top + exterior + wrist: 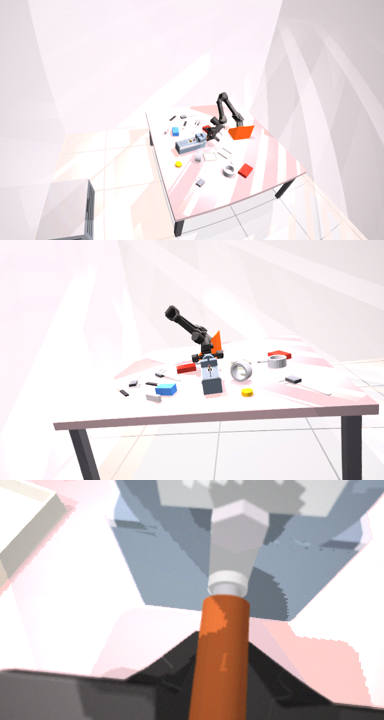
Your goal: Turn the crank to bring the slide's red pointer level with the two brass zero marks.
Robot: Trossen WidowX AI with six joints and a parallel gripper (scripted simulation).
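The red pointer is 130 mm ahead of my gripper tip, 20 mm to the left of it and 50 mm above it. Round my gripper tip: orange handle (20 mm behind, 30 mm above); yellow disc (320 mm ahead, 200 mm to the left, 20 mm below); blue block (230 mm ahead, 200 mm to the right, 10 mm below).
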